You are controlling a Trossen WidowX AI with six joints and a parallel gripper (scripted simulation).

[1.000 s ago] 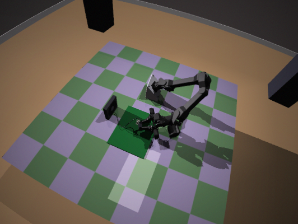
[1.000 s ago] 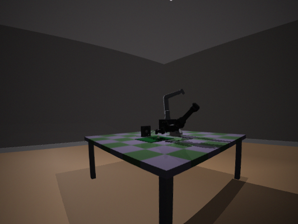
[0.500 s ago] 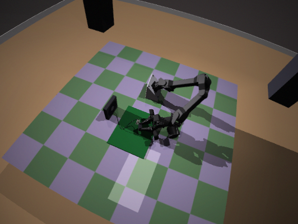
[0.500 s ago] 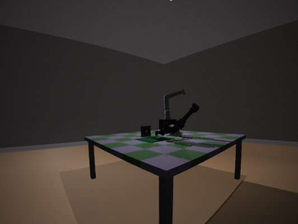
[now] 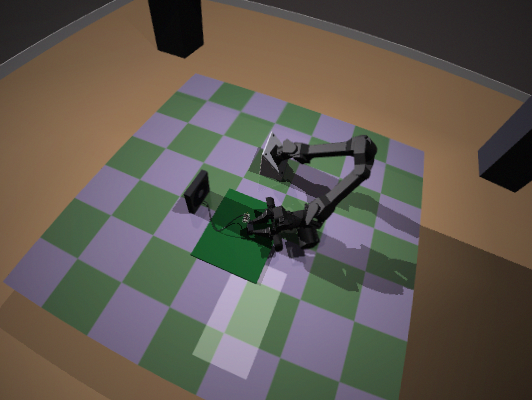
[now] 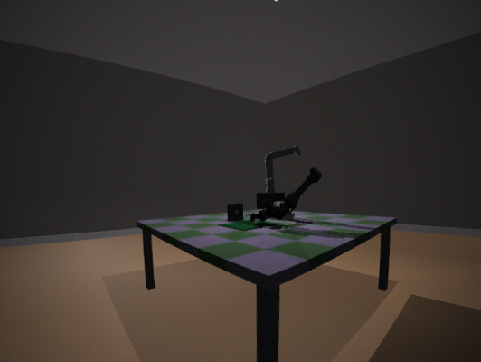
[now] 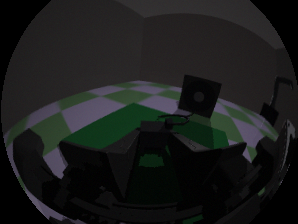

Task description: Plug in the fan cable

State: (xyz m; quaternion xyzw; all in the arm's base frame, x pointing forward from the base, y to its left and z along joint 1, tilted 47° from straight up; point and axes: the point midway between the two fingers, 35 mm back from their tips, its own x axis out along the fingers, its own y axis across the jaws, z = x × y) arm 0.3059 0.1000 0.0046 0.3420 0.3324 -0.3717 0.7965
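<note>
The green board lies 3 cm to the right of my gripper tip and 7 cm below it. Round my gripper tip: black plug (1 cm below); black fan (4 cm behind, 22 cm to the right, 1 cm above).
</note>
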